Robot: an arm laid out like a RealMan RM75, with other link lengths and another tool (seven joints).
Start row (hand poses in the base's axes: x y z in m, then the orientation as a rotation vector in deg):
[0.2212, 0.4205, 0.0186, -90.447, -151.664, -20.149]
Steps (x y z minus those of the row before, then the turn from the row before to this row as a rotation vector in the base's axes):
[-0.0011, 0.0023, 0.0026, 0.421, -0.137, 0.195]
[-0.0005, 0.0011, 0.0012, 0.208, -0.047, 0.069]
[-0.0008, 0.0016, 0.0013, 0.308, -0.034, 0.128]
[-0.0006, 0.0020, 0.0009, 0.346, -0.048, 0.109]
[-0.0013, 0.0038, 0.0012, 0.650, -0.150, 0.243]
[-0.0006, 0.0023, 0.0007, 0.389, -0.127, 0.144]
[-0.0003, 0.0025, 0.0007, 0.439, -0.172, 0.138]
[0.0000, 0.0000, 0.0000, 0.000, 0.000, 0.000]
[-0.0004, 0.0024, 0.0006, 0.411, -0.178, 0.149]
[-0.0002, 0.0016, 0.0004, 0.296, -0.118, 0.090]
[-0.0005, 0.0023, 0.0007, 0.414, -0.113, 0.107]
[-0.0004, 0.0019, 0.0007, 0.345, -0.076, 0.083]
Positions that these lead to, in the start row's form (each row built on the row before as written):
[0.2201, 0.4228, 0.0212, -90.092, -151.648, -20.795]
[0.2196, 0.4239, 0.0224, -89.949, -151.605, -21.097]
[0.2188, 0.4255, 0.0237, -89.693, -151.532, -21.510]
[0.2182, 0.4275, 0.0246, -89.456, -151.432, -21.984]
[0.2169, 0.4313, 0.0258, -88.969, -151.311, -22.922]
[0.2163, 0.4336, 0.0265, -88.686, -151.262, -23.515]
[0.2160, 0.4361, 0.0272, -88.406, -151.210, -24.210]
[0.2160, 0.4361, 0.0272, -88.406, -151.210, -24.210]
[0.2156, 0.4385, 0.0278, -88.118, -151.184, -24.873]
[0.2154, 0.4401, 0.0282, -87.932, -151.145, -25.342]
[0.2149, 0.4424, 0.0289, -87.688, -151.038, -25.952]
[0.2145, 0.4443, 0.0296, -87.489, -150.930, -26.444]

